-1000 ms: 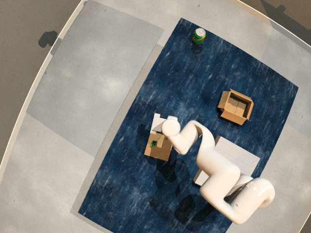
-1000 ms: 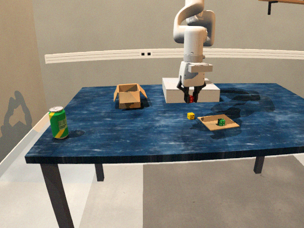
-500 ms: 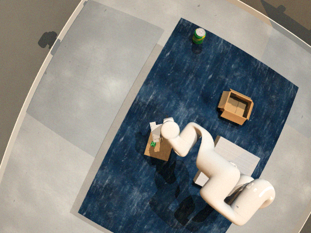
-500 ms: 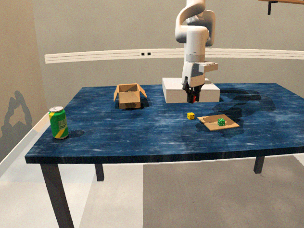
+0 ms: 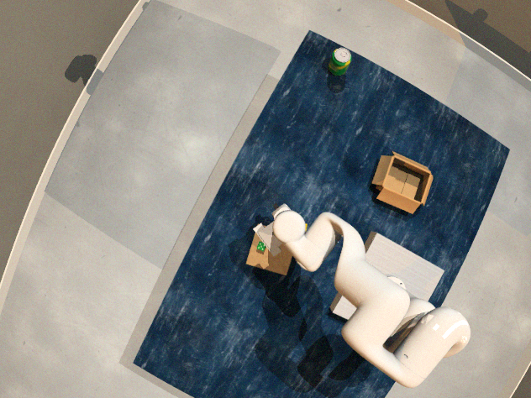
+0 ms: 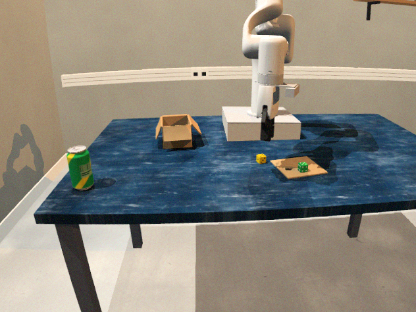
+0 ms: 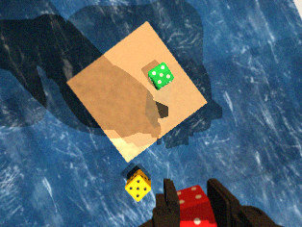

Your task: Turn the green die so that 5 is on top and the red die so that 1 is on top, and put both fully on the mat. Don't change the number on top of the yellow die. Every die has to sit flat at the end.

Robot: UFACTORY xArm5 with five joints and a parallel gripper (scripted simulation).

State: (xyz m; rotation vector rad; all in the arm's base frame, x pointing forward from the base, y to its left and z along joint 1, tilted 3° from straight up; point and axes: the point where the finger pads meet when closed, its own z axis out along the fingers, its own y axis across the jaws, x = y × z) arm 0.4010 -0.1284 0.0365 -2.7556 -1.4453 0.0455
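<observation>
The mat lies 120 mm below my hand, 110 mm to the left of it and 10 mm ahead of it. From my hand the other things lie so: red die (10 mm below); then yellow die (110 mm below, 60 mm behind); then green die (110 mm to the left, 110 mm below, 50 mm ahead).
</observation>
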